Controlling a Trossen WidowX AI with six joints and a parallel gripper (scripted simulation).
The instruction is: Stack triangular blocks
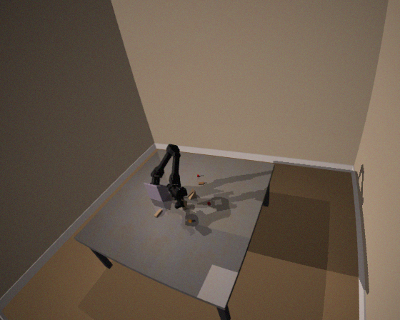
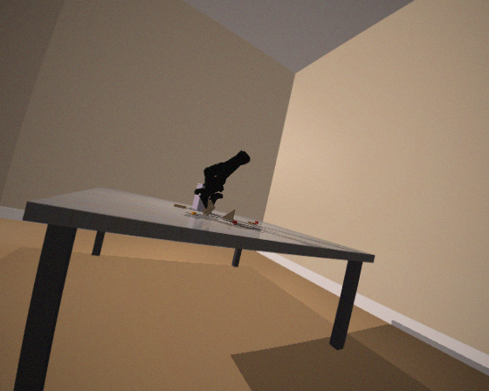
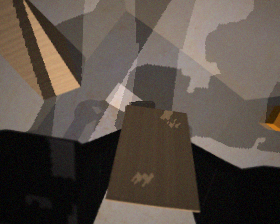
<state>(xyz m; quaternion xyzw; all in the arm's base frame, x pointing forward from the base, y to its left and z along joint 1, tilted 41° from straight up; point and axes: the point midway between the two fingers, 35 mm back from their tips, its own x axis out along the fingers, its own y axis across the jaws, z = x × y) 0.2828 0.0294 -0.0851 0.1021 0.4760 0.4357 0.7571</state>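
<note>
The triangular block is 10 mm above my gripper tip. The rest, counted from my gripper tip: flat tan piece (170 mm behind, 140 mm to the right, 30 mm below); then red block (150 mm ahead, 110 mm to the left, 30 mm below); then orange block (110 mm ahead, 100 mm to the right, 30 mm below).
</note>
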